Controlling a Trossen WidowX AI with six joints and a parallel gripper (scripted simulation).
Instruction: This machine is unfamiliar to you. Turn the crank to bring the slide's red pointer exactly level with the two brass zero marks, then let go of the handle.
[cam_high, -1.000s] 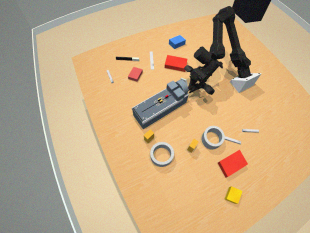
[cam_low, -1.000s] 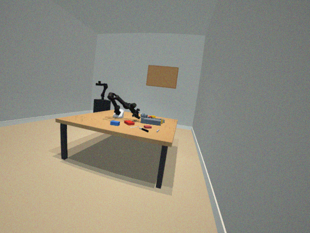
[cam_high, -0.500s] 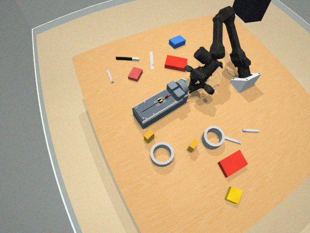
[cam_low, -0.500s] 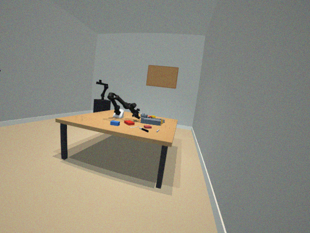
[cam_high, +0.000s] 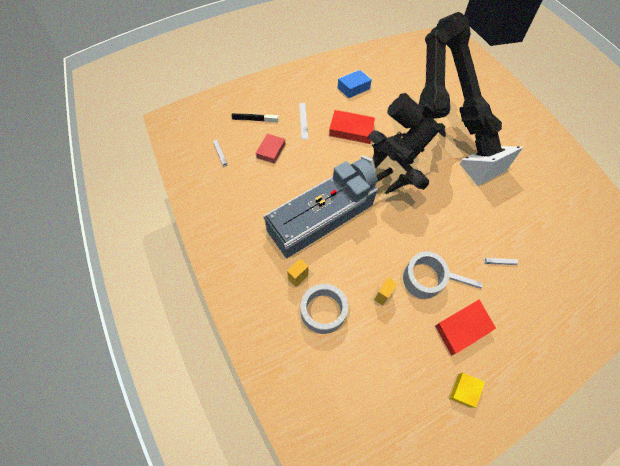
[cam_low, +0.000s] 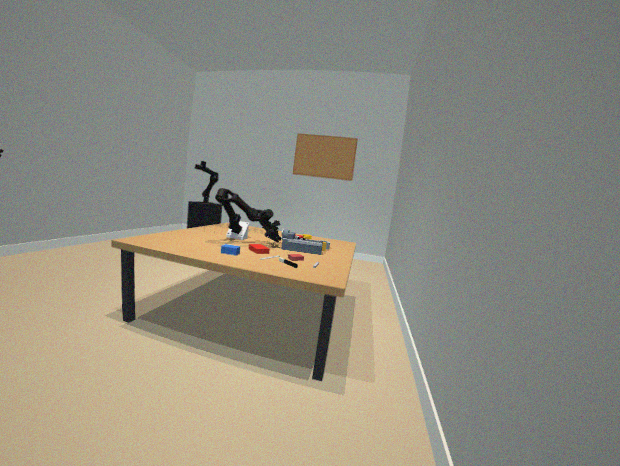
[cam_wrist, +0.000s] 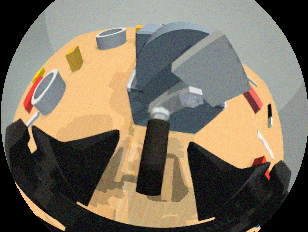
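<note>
Now: the dark crank handle 20 mm behind my gripper tip and 30 mm above it. The rest, counted from my gripper tip: red block (200 mm ahead, 230 mm to the right, 30 mm below); blue block (130 mm behind, 380 mm to the right, 20 mm below); red pointer (130 mm ahead, 10 mm to the left, 40 mm above).
</note>
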